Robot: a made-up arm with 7 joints.
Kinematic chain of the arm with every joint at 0, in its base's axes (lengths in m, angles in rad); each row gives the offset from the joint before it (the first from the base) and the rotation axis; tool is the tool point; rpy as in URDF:
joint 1: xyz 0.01 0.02 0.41 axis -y
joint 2: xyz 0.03 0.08 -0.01 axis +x
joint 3: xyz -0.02 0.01 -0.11 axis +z
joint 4: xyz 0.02 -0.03 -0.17 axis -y
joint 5: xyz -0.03 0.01 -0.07 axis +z
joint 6: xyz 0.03 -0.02 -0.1 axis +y
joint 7: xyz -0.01 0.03 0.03 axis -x
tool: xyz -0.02 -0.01 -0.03 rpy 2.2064 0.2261 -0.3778
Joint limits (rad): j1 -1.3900..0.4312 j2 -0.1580..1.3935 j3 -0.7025..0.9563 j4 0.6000..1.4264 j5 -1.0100..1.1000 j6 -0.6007..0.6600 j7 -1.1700..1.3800
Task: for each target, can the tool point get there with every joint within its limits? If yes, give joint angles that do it. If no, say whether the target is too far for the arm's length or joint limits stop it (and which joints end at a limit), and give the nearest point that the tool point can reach.
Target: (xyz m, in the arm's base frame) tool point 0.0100 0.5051 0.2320
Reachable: yes | joints -0.9084 1.1765 0.4270 0.9424 0.4071 -0.1524 -0.5140
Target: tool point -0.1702 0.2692 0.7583
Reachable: no: joint limits stop it (at a limit: joint 1, joint 2, joint 3, joint 4, joint 6, joint 7) | nearest point 0.0742 0.4388 0.5557 | short by 0.360 m
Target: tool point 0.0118 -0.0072 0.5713
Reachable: no: joint limits stop it (at a limit: joint 1, joint 2, joint 3, joint 4, joint 6, joint 7) | nearest point -0.2549 -0.0564 0.2646 | short by 0.409 m
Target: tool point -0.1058 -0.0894 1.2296
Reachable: no: too far | nearest point 0.0809 0.4324 0.5562 | short by 0.872 m
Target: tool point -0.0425 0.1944 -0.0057
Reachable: yes | joints -0.5089 0.4335 -0.3759 1.1300 -0.3837 -0.2851 0.1252
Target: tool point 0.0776 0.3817 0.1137
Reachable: yes | joints -0.2048 0.8428 0.1126 0.8141 0.5245 0.2632 0.9701
